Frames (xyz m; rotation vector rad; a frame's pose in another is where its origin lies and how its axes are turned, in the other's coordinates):
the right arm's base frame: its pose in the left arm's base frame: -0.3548 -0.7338 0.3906 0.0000 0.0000 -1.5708
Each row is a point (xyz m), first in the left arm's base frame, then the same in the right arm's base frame.
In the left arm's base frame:
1: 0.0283 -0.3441 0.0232
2: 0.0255 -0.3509 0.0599
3: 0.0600 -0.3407 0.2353
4: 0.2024 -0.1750 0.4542
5: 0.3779 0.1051 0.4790
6: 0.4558 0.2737 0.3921
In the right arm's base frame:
1: -0.3897 0.3831 -0.3674
2: -0.3829 0.3803 -0.3307
3: -0.3931 0.4148 -0.1553
4: -0.5588 0.5572 0.0636
5: -0.8389 0.7327 0.0884
6: -1.0075 0.8106 0.0015

